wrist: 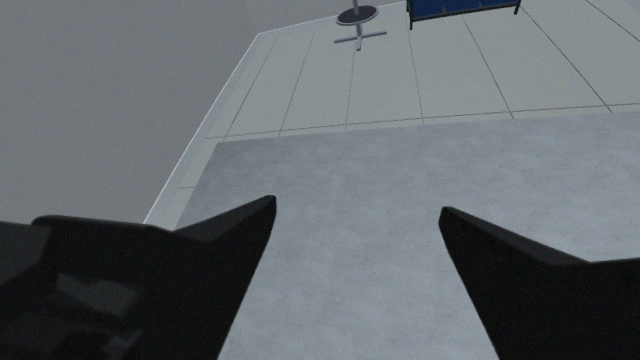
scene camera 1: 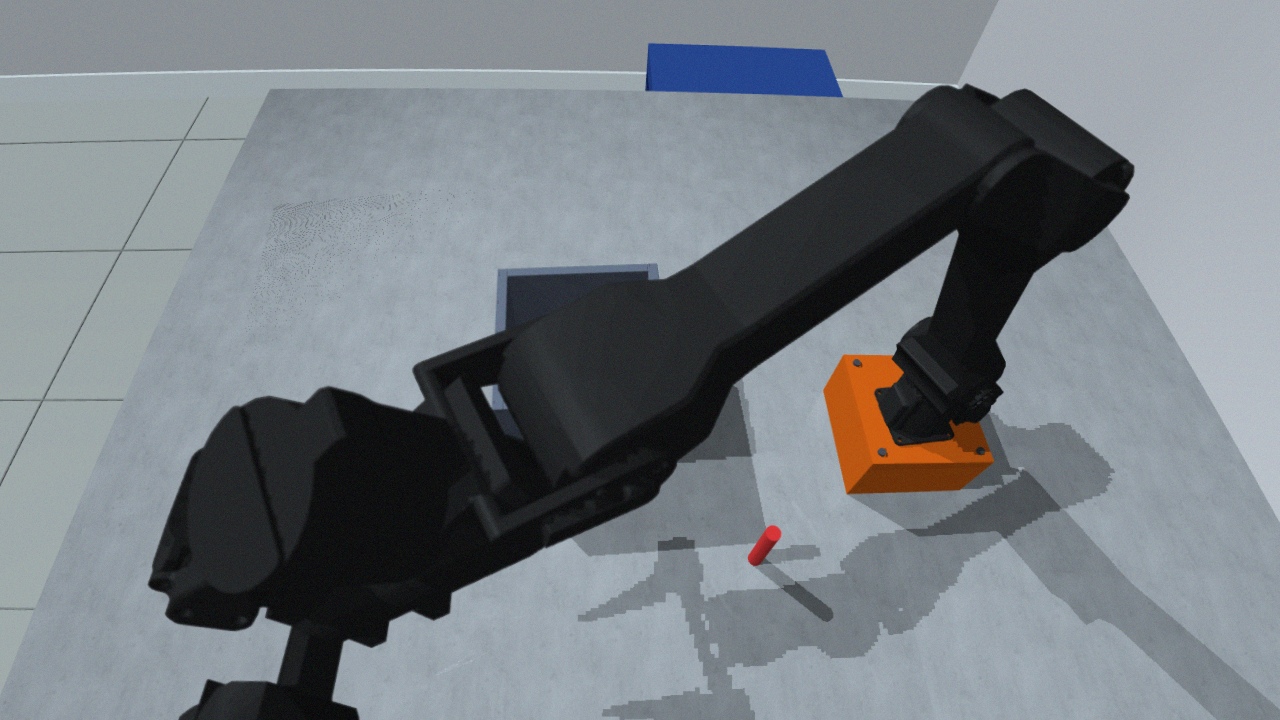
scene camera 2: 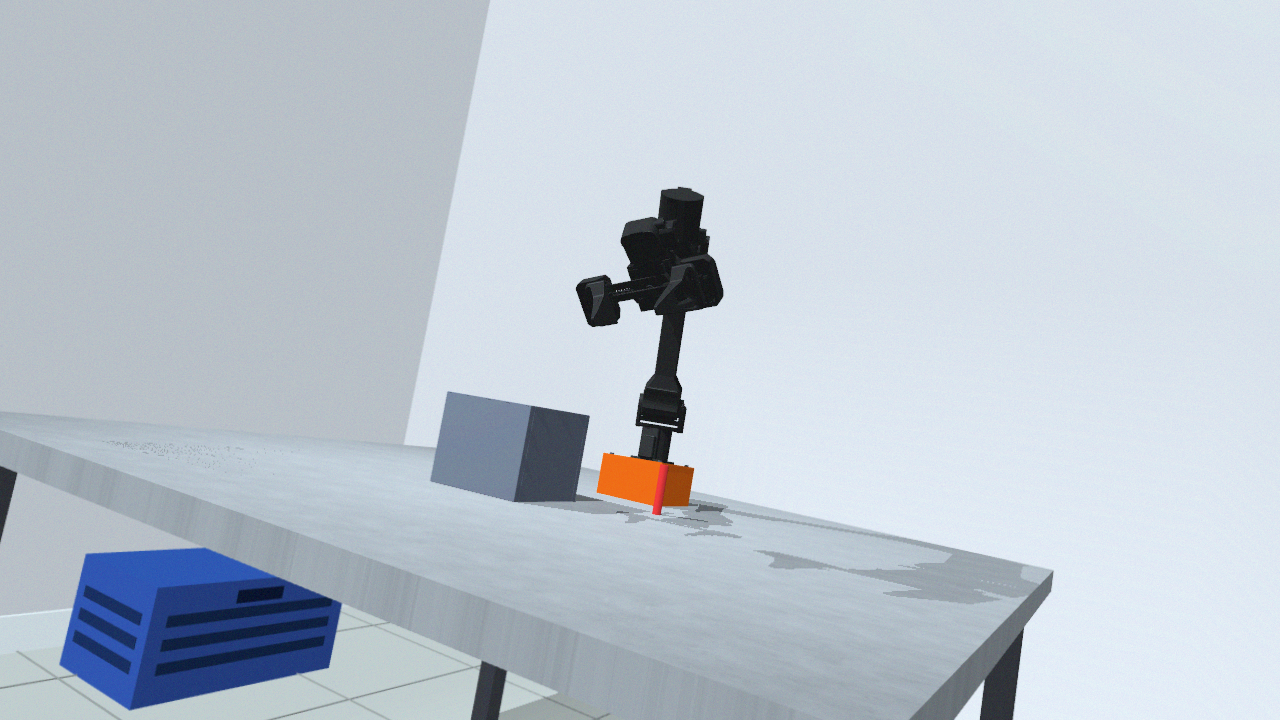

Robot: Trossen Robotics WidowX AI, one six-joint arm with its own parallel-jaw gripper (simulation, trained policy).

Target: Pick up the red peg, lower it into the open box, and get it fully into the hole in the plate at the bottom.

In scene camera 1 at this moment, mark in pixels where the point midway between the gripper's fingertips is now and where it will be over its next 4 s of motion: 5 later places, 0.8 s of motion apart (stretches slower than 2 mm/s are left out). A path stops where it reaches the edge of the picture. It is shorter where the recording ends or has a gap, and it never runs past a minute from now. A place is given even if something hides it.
The gripper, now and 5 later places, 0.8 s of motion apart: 215, 640; 607, 574; 790, 520; 786, 519; 760, 545; 734, 560
